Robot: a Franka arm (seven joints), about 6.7 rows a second.
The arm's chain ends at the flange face. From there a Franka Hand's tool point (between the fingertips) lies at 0.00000 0.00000 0.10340 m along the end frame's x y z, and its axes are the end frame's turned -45 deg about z.
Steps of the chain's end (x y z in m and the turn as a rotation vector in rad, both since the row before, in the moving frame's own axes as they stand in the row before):
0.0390, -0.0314, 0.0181, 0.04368, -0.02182, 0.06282
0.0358, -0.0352, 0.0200, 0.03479, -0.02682, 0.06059
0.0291, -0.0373, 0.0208, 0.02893, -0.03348, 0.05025
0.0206, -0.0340, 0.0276, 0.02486, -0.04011, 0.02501
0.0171, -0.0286, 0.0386, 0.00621, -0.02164, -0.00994
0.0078, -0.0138, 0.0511, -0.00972, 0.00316, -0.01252
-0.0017, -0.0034, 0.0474, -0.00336, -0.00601, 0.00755
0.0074, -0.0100, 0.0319, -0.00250, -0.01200, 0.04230
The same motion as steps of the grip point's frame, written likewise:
0.0515, 0.0006, 0.0180, 0.04632, 0.01546, 0.06282
0.0509, -0.0041, 0.0199, 0.04356, 0.00564, 0.06059
0.0467, -0.0104, 0.0207, 0.04413, -0.00322, 0.05025
0.0376, -0.0142, 0.0275, 0.04594, -0.01078, 0.02501
0.0312, -0.0102, 0.0386, 0.01969, -0.01091, -0.00994
0.0148, -0.0033, 0.0511, -0.00911, -0.00464, -0.01252
0.0005, -0.0038, 0.0474, 0.00187, -0.00663, 0.00755
0.0113, -0.0026, 0.0319, 0.00672, -0.01025, 0.04230

